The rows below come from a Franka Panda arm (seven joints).
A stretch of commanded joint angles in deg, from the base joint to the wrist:
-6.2 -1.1 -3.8 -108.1 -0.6 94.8 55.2
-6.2 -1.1 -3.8 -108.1 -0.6 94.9 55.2
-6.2 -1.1 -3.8 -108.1 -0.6 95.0 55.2
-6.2 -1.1 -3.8 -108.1 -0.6 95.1 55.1
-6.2 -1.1 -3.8 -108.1 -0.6 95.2 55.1
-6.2 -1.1 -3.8 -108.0 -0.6 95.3 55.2
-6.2 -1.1 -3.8 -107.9 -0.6 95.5 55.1
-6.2 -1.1 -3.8 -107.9 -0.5 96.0 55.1
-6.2 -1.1 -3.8 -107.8 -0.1 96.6 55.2
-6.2 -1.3 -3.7 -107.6 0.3 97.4 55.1
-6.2 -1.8 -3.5 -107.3 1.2 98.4 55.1
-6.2 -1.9 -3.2 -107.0 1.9 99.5 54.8
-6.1 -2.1 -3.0 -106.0 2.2 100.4 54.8
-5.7 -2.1 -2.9 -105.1 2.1 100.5 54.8
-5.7 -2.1 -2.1 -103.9 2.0 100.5 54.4
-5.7 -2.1 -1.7 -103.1 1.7 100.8 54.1
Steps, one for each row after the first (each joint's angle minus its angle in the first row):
0.0 0.0 0.0 0.0 0.0 0.1 0.0
0.0 0.0 0.0 0.0 0.0 0.2 0.0
0.0 0.0 0.0 0.0 0.0 0.3 -0.1
0.0 0.0 0.0 0.0 0.0 0.4 -0.1
0.0 0.0 0.0 0.1 0.0 0.5 0.0
0.0 0.0 0.0 0.2 0.0 0.7 -0.1
0.0 0.0 0.0 0.2 0.1 1.2 -0.1
0.0 0.0 0.0 0.3 0.5 1.8 0.0
0.0 -0.2 0.1 0.5 0.9 2.6 -0.1
0.0 -0.7 0.3 0.8 1.8 3.6 -0.1
0.0 -0.8 0.6 1.1 2.5 4.7 -0.4
0.1 -1.0 0.8 2.1 2.8 5.6 -0.4
0.5 -1.0 0.9 3.0 2.7 5.7 -0.4
0.5 -1.0 1.7 4.2 2.6 5.7 -0.8
0.5 -1.0 2.1 5.0 2.3 6.0 -1.1

